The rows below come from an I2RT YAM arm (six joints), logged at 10 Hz.
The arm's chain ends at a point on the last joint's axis. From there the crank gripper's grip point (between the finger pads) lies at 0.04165 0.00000 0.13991 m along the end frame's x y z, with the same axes.
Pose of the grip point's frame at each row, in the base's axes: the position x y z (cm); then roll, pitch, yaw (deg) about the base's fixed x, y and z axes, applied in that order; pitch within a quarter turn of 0, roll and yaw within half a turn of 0:
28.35, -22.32, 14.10, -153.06, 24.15, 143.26
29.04, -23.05, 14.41, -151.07, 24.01, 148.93
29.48, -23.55, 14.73, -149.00, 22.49, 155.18
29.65, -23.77, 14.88, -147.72, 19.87, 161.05
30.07, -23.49, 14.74, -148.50, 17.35, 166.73
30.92, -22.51, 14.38, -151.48, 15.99, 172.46
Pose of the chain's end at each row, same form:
31.10, -16.46, 27.19, -153.06, 24.15, 143.26
31.52, -16.65, 27.29, -151.07, 24.01, 148.93
31.83, -16.70, 27.40, -149.00, 22.49, 155.18
31.98, -16.67, 27.42, -147.72, 19.87, 161.05
32.15, -16.47, 27.37, -148.50, 17.35, 166.73
32.41, -15.97, 27.34, -151.48, 15.99, 172.46

